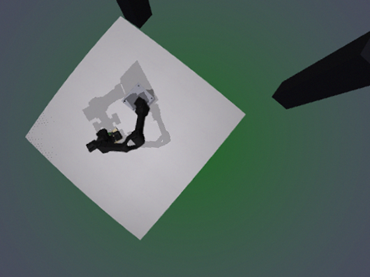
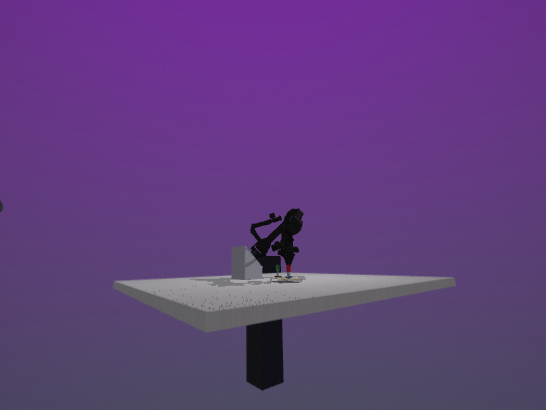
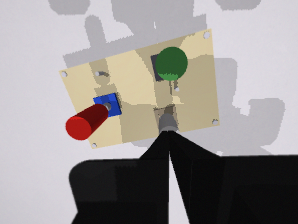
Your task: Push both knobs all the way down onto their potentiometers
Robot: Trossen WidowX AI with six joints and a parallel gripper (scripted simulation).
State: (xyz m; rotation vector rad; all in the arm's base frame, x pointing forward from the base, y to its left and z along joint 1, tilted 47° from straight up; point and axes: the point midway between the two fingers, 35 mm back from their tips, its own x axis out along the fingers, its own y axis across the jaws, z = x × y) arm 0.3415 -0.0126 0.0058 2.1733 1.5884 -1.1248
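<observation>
The white knob is 20 mm below my gripper tip. The rest, counted from my gripper tip: red knob (50 mm ahead, 40 mm to the right).
</observation>
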